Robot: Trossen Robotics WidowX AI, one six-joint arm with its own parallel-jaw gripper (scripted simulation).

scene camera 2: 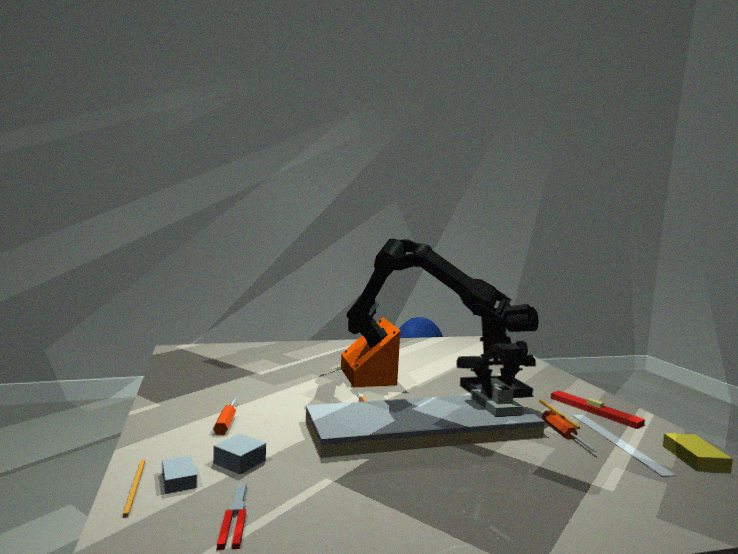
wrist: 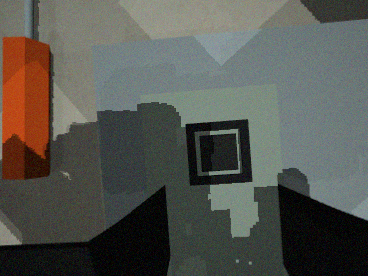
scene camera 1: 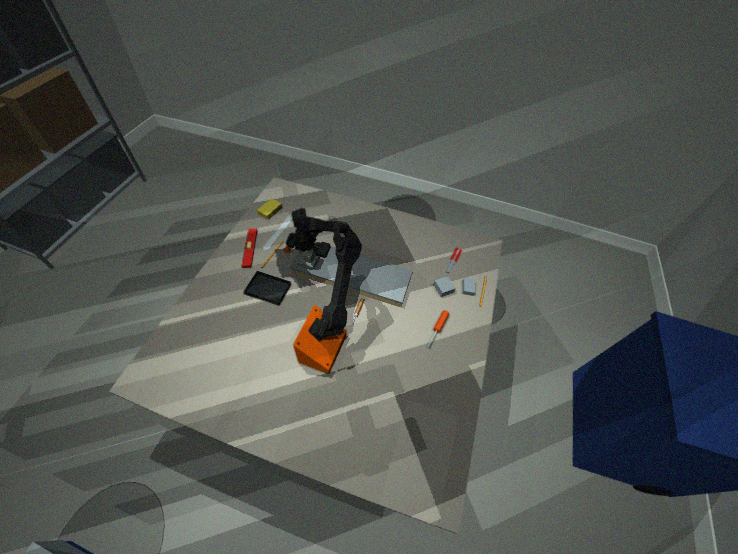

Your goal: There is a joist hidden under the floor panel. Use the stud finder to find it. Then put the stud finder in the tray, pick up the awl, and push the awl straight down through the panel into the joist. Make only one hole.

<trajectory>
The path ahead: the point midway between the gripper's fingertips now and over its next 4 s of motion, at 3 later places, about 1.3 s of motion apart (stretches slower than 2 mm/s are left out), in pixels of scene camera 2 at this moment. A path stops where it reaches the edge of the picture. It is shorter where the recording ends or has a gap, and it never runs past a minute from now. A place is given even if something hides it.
My gripper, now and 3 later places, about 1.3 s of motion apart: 498,397; 484,398; 461,399; 437,401
</trajectory>
